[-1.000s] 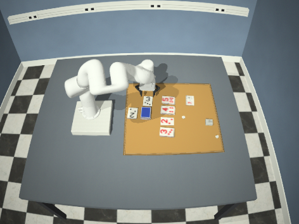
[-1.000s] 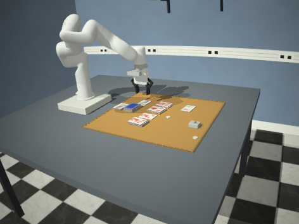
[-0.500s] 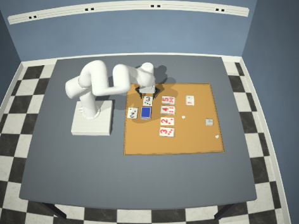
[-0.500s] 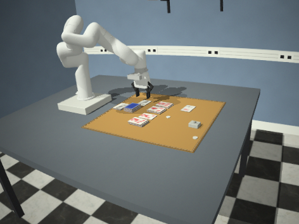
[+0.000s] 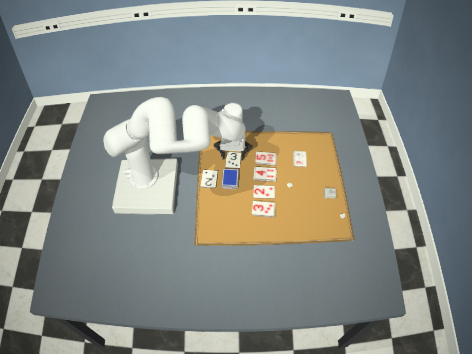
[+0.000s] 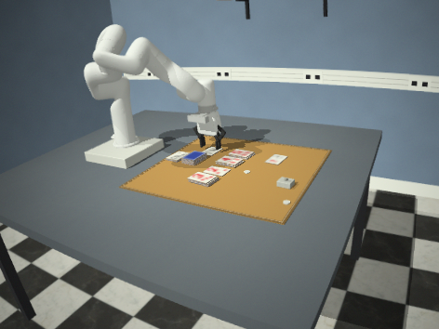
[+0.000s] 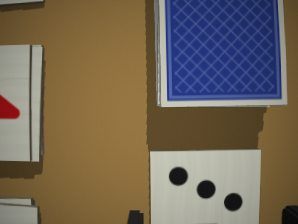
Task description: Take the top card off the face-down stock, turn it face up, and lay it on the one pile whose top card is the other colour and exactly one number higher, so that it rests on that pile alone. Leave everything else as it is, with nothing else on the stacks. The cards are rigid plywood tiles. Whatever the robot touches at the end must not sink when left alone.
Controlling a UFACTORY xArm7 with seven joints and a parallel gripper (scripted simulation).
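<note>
Right now the orange mat is 170 mm ahead of my hand, 120 mm to the right of it and 40 mm below it. Round my hand: grey block (410 mm ahead, 190 mm to the right, 10 mm below).
</note>
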